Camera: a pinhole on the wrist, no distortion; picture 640 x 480 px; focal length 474.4 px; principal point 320.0 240.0 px. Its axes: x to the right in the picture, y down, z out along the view. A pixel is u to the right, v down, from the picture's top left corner.
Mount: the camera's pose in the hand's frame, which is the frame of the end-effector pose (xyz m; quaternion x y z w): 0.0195 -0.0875 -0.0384 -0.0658 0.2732 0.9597 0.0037
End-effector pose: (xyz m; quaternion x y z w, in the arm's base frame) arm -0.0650 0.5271 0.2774 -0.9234 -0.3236 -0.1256 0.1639
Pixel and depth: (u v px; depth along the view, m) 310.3 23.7 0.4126
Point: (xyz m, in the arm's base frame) 0.1348 0.3866 0.0146
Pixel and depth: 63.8 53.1 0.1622
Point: 0.0469 0.5656 0.2259
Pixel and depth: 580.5 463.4 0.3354
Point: -0.2201 0.5635 -0.0601
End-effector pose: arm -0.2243 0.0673 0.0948 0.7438 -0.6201 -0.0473 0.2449
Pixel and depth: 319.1 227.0 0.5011
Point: -0.5429 -0.0296 -0.1653
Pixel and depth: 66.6 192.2 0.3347
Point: -0.3916 -0.1703 -0.0348
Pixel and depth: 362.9 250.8 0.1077
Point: -0.2147 0.0585 0.0340
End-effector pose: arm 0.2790 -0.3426 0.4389 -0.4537 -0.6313 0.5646 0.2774
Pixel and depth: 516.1 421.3 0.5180
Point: -0.0119 -0.7970 0.3736
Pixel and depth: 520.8 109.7 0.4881
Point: 0.2173 -0.6962 0.1533
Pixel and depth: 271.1 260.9 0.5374
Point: -0.0522 -0.5453 0.1776
